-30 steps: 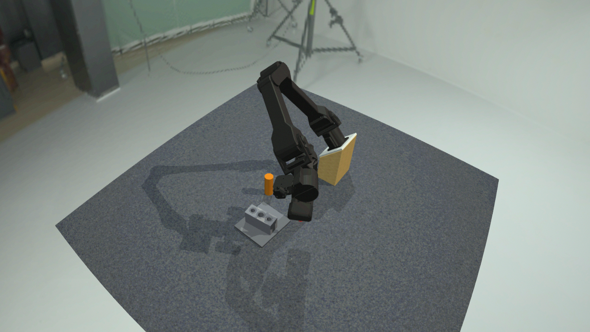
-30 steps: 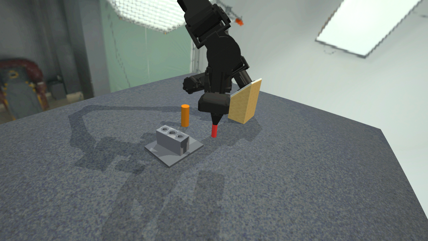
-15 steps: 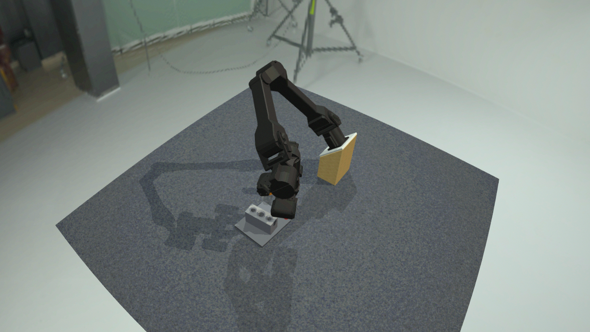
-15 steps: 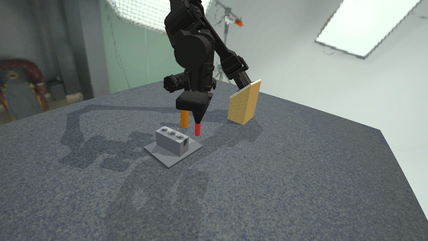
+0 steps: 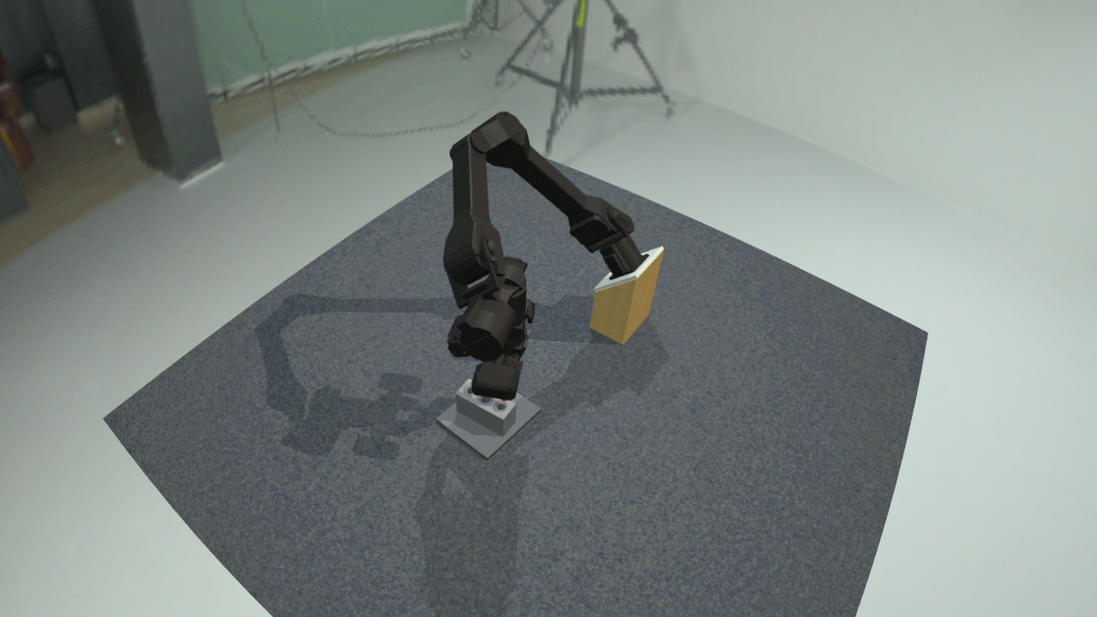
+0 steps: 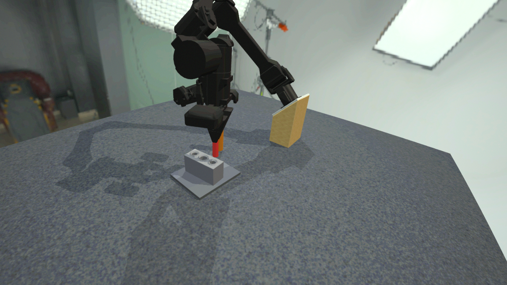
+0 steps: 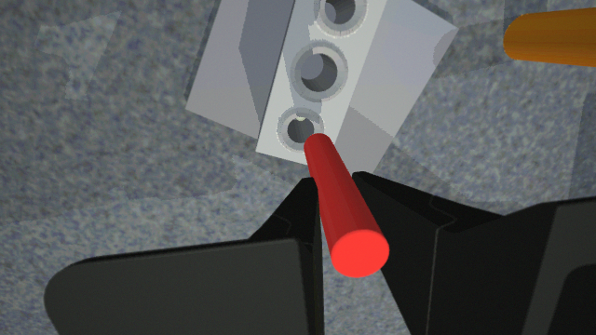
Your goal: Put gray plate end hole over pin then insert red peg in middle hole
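My gripper tip is 1 cm short of the gray plate, 3 cm to the left of it and 7 cm above it. The rest, counted from my gripper tip: flat gray base (2 cm to the right, 11 cm below); orange cylinder (12 cm behind, 10 cm to the right, 8 cm below); red peg (right at my gripper tip).
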